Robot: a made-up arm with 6 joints.
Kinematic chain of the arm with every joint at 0, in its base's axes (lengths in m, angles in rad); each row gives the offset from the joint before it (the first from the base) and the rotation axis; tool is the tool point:
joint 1: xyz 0 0 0.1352 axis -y
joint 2: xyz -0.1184 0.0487 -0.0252 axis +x
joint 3: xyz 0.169 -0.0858 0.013 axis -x
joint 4: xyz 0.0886 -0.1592 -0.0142 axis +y
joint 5: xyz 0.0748 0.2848 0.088 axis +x
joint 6: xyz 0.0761 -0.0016 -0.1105 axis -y
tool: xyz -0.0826 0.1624 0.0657
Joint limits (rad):
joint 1: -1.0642..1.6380
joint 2: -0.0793..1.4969
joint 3: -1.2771..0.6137
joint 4: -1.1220..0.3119
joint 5: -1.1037..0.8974
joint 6: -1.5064..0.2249
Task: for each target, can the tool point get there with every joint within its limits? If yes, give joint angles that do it. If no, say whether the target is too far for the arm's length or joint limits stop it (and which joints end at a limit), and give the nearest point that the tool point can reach.
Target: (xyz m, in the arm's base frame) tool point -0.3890 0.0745 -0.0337
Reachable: no: joint limits stop it (at a limit: joint 1, joint 2, joint 4, joint 5) | nearest point -0.2949 0.0460 0.1287 | short by 0.190 m
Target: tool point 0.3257 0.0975 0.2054
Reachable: yes | joints -0.2652 0.8559 -0.1469 -0.2784 -0.5524 -1.0102
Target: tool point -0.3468 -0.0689 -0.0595
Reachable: no: joint limits stop it (at a limit: joint 1, joint 2, joint 4, joint 5) | nearest point -0.2820 -0.0620 0.1158 | short by 0.187 m
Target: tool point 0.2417 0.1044 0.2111
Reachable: yes | joints -0.2911 1.3029 0.2874 -0.8221 -0.4977 -0.3634
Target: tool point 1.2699 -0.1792 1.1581
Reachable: no: too far | nearest point 0.3733 -0.0494 0.4359 | short by 1.159 m
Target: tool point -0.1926 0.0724 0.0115
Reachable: no: joint limits stop it (at a limit: joint 1, joint 4, joint 5) | nearest point -0.2000 0.0724 0.1210 | short by 0.110 m
